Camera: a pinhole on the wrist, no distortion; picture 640 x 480 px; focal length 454.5 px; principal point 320.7 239.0 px. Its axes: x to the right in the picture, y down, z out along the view. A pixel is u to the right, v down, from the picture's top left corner.
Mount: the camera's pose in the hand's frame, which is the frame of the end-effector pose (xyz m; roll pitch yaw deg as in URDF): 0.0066 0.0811 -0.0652 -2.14 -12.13 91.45
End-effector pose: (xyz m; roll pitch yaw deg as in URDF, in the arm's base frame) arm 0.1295 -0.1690 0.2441 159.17 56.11 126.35
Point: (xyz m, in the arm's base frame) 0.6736 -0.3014 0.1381
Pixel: 512 350
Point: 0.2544 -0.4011 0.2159
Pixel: 124 419
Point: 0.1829 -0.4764 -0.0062
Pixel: 42 183
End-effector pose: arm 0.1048 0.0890 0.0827 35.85 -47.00 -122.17
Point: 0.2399 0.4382 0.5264
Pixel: 594 158
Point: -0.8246 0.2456 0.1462
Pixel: outside the picture
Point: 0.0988 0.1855 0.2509
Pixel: 365 102
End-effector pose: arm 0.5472 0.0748 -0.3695 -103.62 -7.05 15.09
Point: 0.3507 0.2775 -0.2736
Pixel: 71 411
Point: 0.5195 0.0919 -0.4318
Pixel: 294 379
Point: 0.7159 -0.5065 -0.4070
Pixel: behind the camera
